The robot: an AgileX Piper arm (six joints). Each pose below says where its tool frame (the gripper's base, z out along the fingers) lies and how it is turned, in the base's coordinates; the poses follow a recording.
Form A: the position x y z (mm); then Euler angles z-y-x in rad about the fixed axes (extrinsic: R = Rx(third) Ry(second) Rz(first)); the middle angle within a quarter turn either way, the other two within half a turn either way.
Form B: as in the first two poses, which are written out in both.
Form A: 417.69 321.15 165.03 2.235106 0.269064 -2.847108
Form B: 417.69 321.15 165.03 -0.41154 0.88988 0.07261 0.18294
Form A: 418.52 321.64 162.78 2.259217 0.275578 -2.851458
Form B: 418.52 321.64 162.78 -0.40057 0.89475 0.07144 0.18404
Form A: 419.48 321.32 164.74 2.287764 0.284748 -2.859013
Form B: 419.48 321.32 164.74 -0.38760 0.90033 0.06872 0.18559
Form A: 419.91 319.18 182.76 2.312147 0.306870 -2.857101
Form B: 419.91 319.18 182.76 -0.37435 0.90407 0.06726 0.19492
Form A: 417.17 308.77 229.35 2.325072 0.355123 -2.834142
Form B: 417.17 308.77 229.35 -0.36134 0.90347 0.06903 0.22004
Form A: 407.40 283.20 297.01 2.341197 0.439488 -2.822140
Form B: 407.40 283.20 297.01 -0.34346 0.90090 0.05911 0.25868
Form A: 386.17 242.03 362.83 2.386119 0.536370 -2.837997
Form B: 386.17 242.03 362.83 -0.31430 0.90075 0.03892 0.29725
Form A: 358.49 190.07 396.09 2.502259 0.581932 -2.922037
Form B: 358.49 190.07 396.09 -0.26939 0.91384 0.01003 0.30369
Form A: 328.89 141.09 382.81 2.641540 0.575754 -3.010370
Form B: 328.89 141.09 382.81 -0.21870 0.93164 -0.00919 0.29005
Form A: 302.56 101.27 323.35 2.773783 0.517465 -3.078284
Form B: 302.56 101.27 323.35 -0.16873 0.95142 -0.01669 0.25701
